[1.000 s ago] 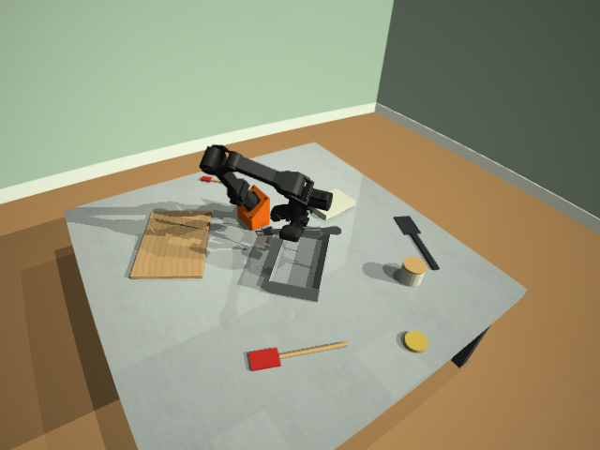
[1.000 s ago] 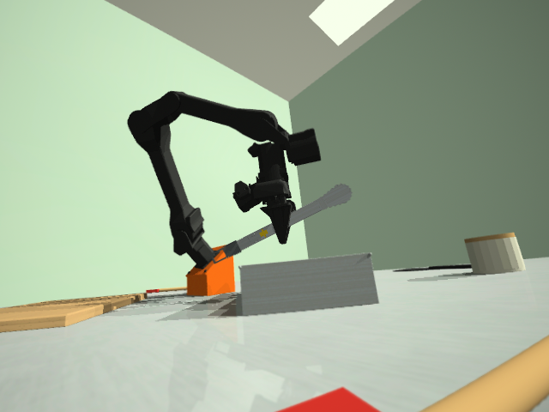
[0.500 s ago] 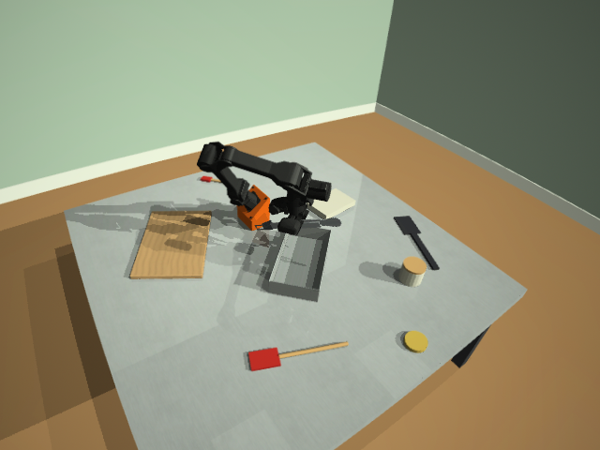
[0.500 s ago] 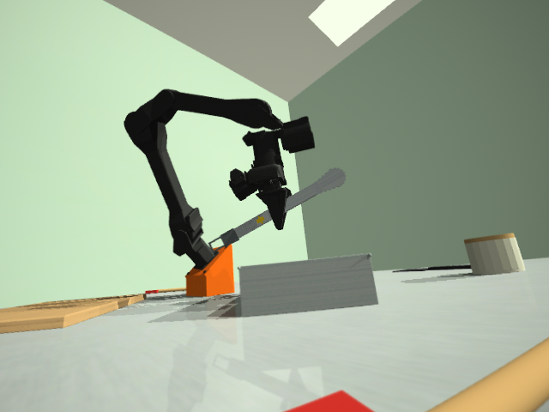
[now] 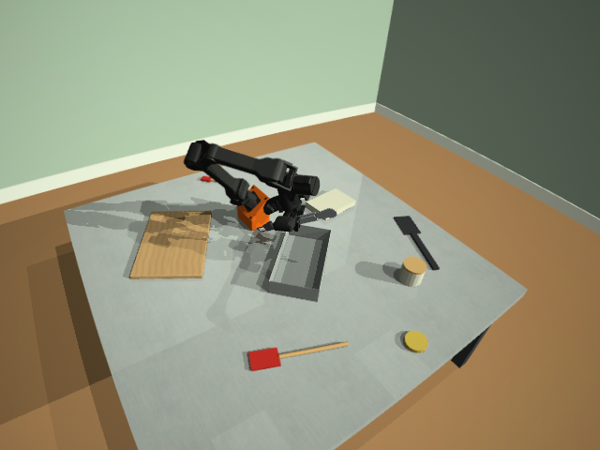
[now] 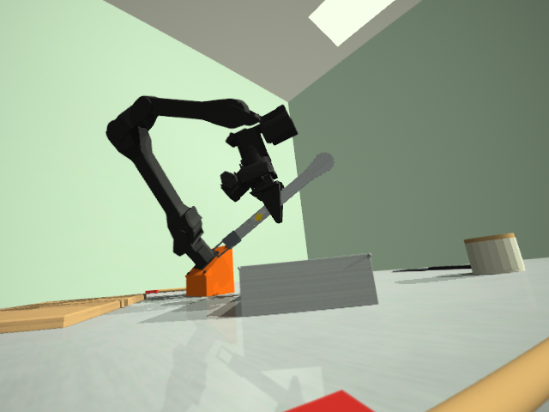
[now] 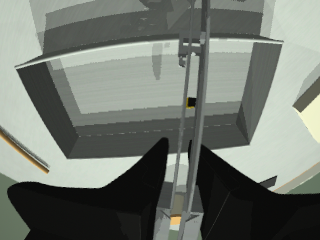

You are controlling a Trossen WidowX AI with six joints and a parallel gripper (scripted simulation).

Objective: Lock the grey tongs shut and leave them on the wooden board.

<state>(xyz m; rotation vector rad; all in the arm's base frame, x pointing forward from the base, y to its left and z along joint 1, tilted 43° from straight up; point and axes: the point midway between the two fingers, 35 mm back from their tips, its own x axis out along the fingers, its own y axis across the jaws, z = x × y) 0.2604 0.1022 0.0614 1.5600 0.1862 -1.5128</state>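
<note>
Right now my gripper tip is 3 cm past the yellow lock piece, 3 cm to the left of it and 2 cm below it. The rest, counted from my gripper tip: grey roasting tin: 3 cm ahead, 1 cm to the left, 11 cm below; red spatula: 33 cm ahead, 20 cm to the right, 13 cm below; cream block: 22 cm behind, 30 cm to the left, 13 cm below.
</note>
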